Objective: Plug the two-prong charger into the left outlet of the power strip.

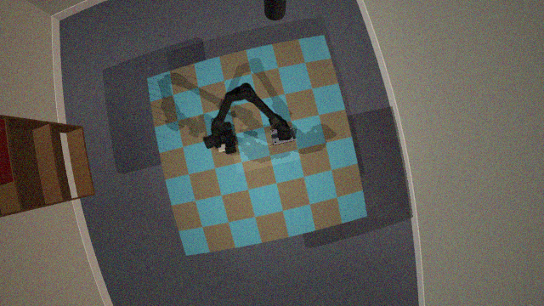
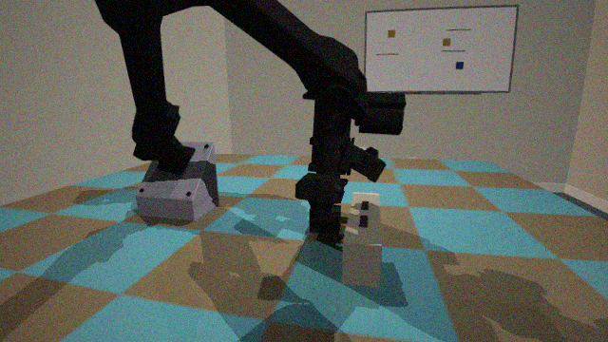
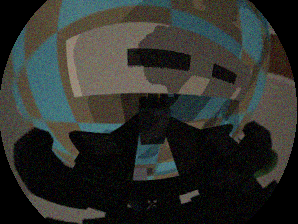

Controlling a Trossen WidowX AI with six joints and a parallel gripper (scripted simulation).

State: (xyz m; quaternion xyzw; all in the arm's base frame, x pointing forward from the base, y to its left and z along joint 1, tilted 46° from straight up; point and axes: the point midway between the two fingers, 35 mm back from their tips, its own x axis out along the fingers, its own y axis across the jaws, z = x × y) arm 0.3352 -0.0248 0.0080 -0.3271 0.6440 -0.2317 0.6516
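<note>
The two-prong charger lies 2 cm ahead of my gripper tip and 1 cm above it.
</note>
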